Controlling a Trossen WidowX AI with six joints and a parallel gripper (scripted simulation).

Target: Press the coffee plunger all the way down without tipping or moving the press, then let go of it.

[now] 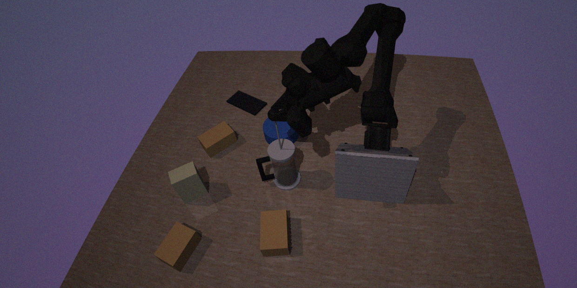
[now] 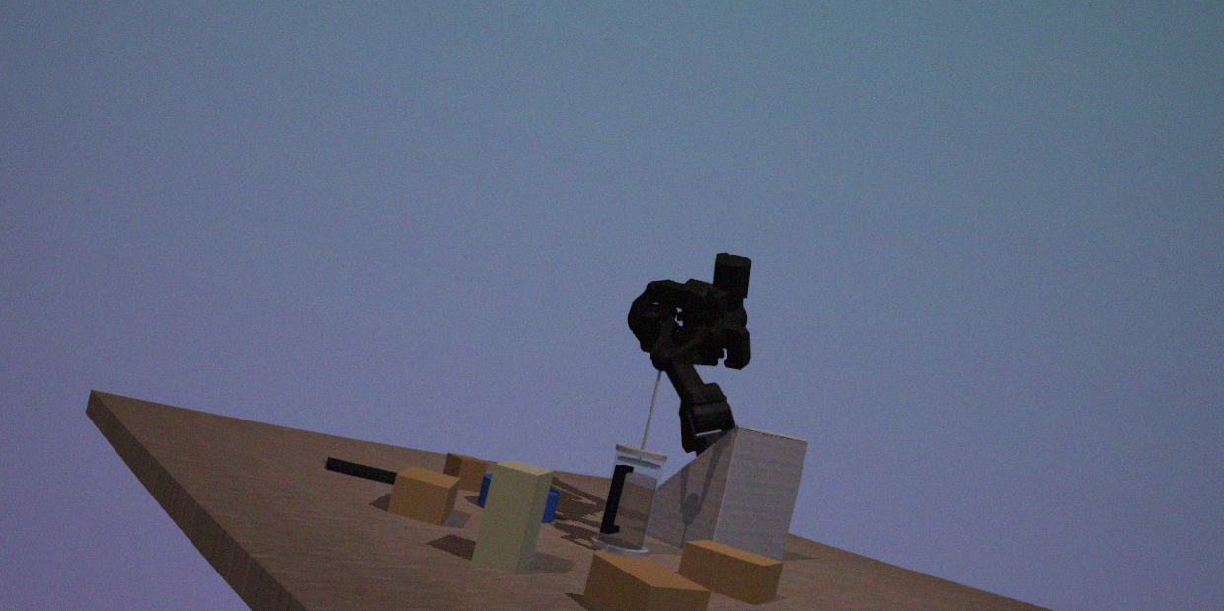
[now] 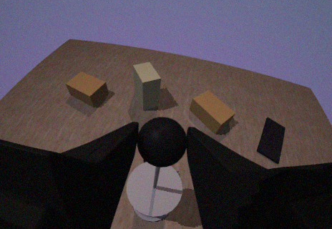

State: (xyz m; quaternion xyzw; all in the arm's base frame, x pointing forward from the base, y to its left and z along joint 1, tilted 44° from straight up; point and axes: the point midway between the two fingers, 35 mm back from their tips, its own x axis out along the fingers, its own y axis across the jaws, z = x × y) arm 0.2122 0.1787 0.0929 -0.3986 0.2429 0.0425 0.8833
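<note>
Now: gripper tip 14 cm above the glass coffee press, 1 cm to the right of it and 1 cm short of it. From my gripper tip the other things lie so: blue cylinder: 26 cm below, 17 cm to the right, 7 cm ahead; flat black slab: 30 cm to the right, 27 cm below, 25 cm ahead.
</note>
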